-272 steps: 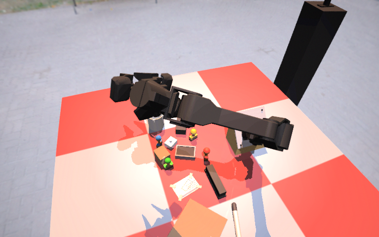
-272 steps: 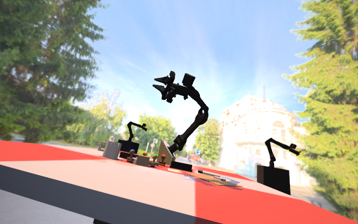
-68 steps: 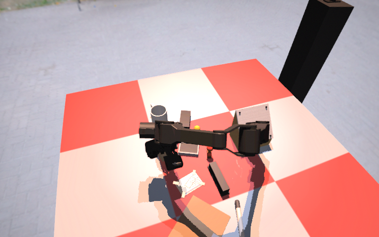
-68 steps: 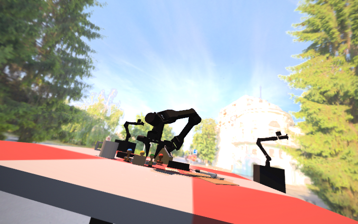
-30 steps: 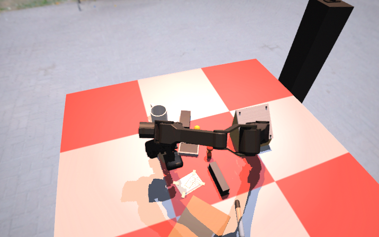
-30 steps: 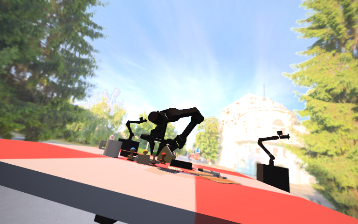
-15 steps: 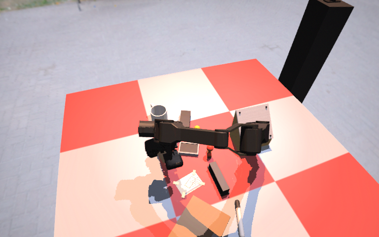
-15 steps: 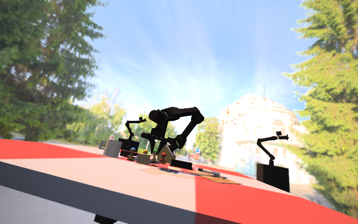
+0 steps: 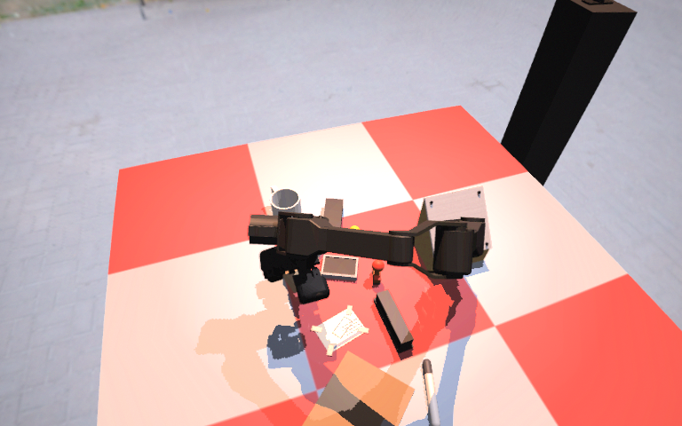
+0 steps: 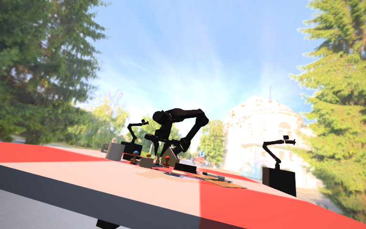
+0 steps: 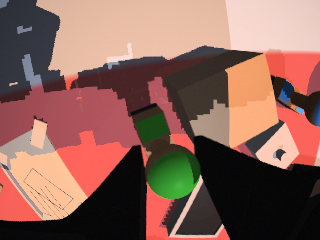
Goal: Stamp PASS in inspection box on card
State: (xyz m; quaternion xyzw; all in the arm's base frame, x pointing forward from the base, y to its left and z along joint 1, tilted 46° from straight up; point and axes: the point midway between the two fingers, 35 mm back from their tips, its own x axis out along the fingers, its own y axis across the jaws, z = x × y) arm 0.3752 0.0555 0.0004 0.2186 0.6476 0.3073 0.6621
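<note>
The ink pad lies 10 cm behind my gripper tip, 6 cm below it and 5 cm to the right of it. Round my gripper tip: green-knobbed PASS stamp (2 cm below, 1 cm behind); blue-knobbed stamp (12 cm to the right, 4 cm below, 1 cm ahead); tan block (4 cm to the right, 4 cm below, 1 cm ahead).
</note>
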